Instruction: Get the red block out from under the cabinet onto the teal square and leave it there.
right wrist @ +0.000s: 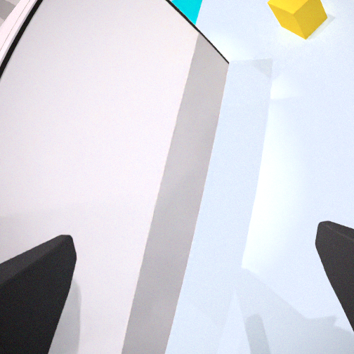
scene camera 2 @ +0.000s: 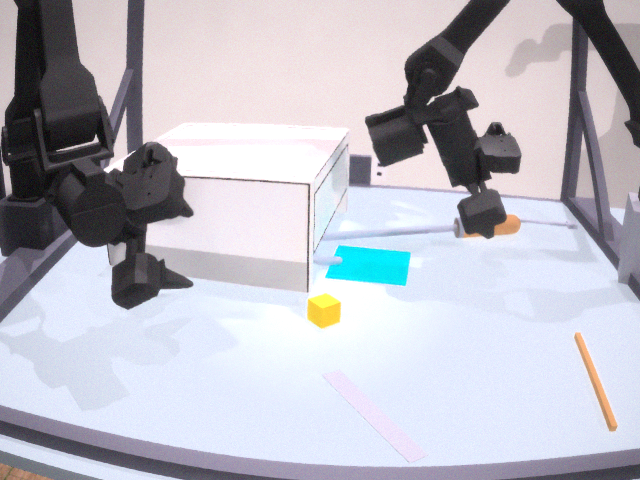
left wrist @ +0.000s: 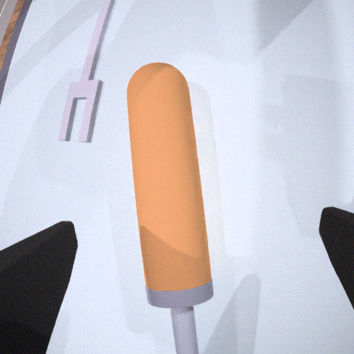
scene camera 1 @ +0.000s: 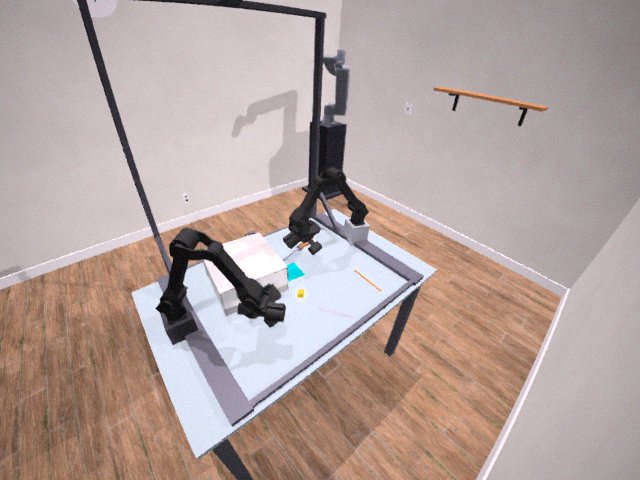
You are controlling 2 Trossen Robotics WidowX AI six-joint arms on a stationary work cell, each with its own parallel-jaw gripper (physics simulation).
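Frame: origin at the left arm's base, x ahead, y down, z left, level; metres.
Seen in the pictures: left gripper, between the fingertips: [scene camera 1: 306,242]; right gripper, between the fingertips: [scene camera 2: 190,249]; left arm's base, origin of its link: [scene camera 1: 357,222]; right arm's base, origin of its link: [scene camera 2: 31,194] [scene camera 1: 176,315].
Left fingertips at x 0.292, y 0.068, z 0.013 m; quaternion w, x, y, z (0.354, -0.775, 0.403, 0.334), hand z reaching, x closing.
Pixels of each thing's top centre, then the offset from my left fingertips to it. "spot": a spot on its surface instead.
- white cabinet, centre of its top: [scene camera 2: 232,144] [scene camera 1: 242,258] dy -0.090, dx +0.330, dz +0.145 m
- teal square, a spot on its surface: [scene camera 2: 368,265] [scene camera 1: 290,272] spot: dy +0.045, dx +0.124, dz +0.148 m
- tool with an orange handle, a spot on its surface: [scene camera 2: 509,225] spot: dy +0.021, dx -0.041, dz -0.037 m
- short grey rod end, a spot on its surface: [scene camera 2: 329,260] spot: dy +0.036, dx +0.167, dz +0.174 m
- yellow cube, centre of its top: [scene camera 2: 324,300] [scene camera 1: 300,291] dy +0.020, dx +0.116, dz +0.298 m
- pink strip, centre of its top: [scene camera 2: 372,413] [scene camera 1: 336,312] dy +0.044, dx +0.006, dz +0.432 m
- orange stick, centre of its top: [scene camera 2: 594,374] [scene camera 1: 367,279] dy +0.038, dx -0.203, dz +0.304 m
- forked grey tool, centre of its top: [scene camera 2: 536,218] dy +0.037, dx -0.081, dz -0.140 m
The white cabinet [scene camera 1: 255,258] [scene camera 2: 232,211] [right wrist: 100,130] stands on the table. No red block shows in any view. The teal square [scene camera 1: 294,271] [scene camera 2: 368,265] [right wrist: 189,9] lies beside the cabinet's right side. A tool with an orange handle [scene camera 2: 509,225] [left wrist: 167,185] lies on the table, its grey shaft [scene camera 2: 392,231] [left wrist: 184,327] reaching to the cabinet. A short grey rod end [scene camera 2: 329,260] shows at the square's edge. My left gripper [scene camera 1: 305,248] [scene camera 2: 495,198] [left wrist: 200,229] is open above the handle. My right gripper [scene camera 1: 276,305] [scene camera 2: 188,248] [right wrist: 197,243] is open near the cabinet's front wall.
A yellow cube [scene camera 1: 300,293] [scene camera 2: 324,311] [right wrist: 300,15] sits near the cabinet's front corner. A pink strip [scene camera 1: 336,312] [scene camera 2: 374,415] and an orange stick [scene camera 1: 368,280] [scene camera 2: 595,382] lie farther forward. A forked grey tool [scene camera 2: 547,223] [left wrist: 85,90] lies beside the handle.
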